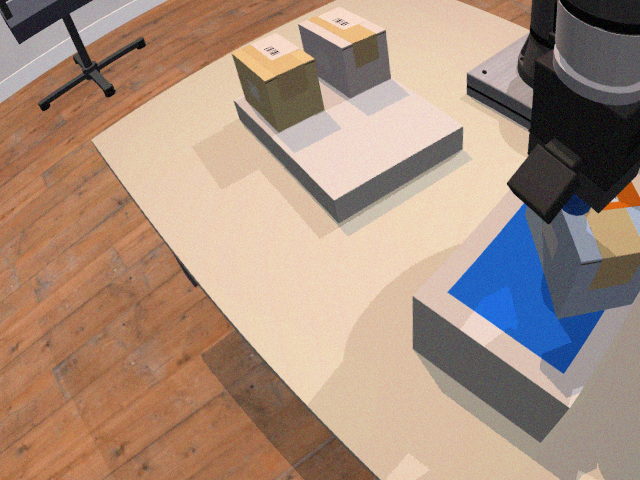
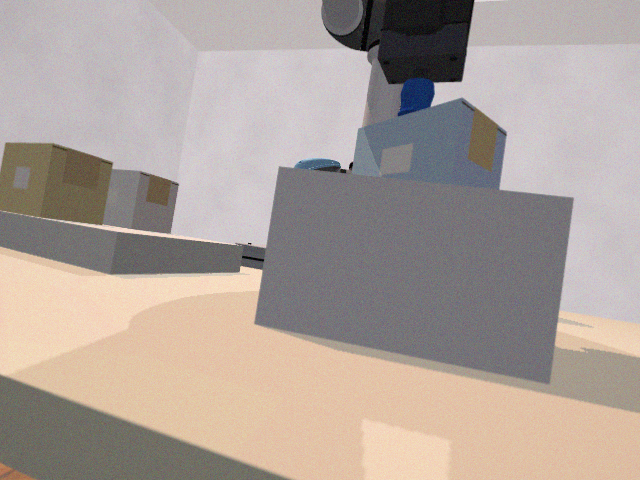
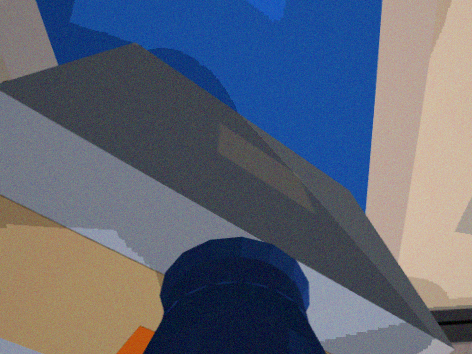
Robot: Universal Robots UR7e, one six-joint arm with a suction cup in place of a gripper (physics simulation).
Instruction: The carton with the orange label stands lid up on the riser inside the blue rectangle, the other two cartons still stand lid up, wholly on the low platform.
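Frame: origin at the arm's base, x ahead, y left, z up, level; metres.
Where they show: hand, tool point: point(image 1: 574, 199) point(image 2: 414, 115) point(image 3: 235, 301).
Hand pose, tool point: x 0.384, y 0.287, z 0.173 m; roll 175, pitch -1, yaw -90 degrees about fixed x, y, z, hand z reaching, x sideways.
Things, the pixels of their top centre, and the offset from my tool point.
- grey carton with the orange label, top centre: point(image 1: 599, 197) point(image 2: 427, 129) 0.028 m back, 0.013 m left, 0.004 m down
- riser, top centre: point(image 3: 229, 143) point(image 1: 555, 265) point(image 2: 402, 207) 0.001 m ahead, 0.001 m left, 0.102 m down
- blue rectangle, top centre: point(image 3: 229, 143) point(image 1: 555, 265) 0.001 m ahead, 0.001 m left, 0.102 m down
- brown carton, top centre: point(image 1: 270, 54) point(image 2: 60, 152) 0.050 m ahead, 0.526 m right, 0.071 m down
- grey carton, top centre: point(image 1: 340, 25) point(image 2: 136, 175) 0.083 m back, 0.526 m right, 0.071 m down
- low platform, top centre: point(image 1: 340, 108) point(image 2: 120, 227) 0.013 m back, 0.448 m right, 0.174 m down
The grey carton with the orange label point(image 1: 578, 269) point(image 2: 429, 150) point(image 3: 114, 171) sits on the riser point(image 1: 480, 361) point(image 2: 413, 269), over the blue rectangle point(image 1: 506, 278) point(image 3: 305, 76). It is turned askew to the rectangle's sides and looks a little tilted. Its orange label point(image 1: 626, 195) point(image 3: 137, 341) faces up. My blue suction cup point(image 1: 574, 205) point(image 2: 415, 95) point(image 3: 234, 289) is on or just above the lid, near its edge, and holds nothing. A brown carton point(image 1: 279, 82) point(image 2: 51, 180) and a grey carton point(image 1: 346, 49) point(image 2: 139, 201) stand lid up on the low platform point(image 1: 382, 150) point(image 2: 129, 250).
The arm's base plate point(image 1: 496, 82) lies behind the riser. A black tripod stand point(image 1: 88, 67) is on the wood floor at the far left. A small light-blue round thing point(image 2: 316, 164) shows behind the riser's top edge.
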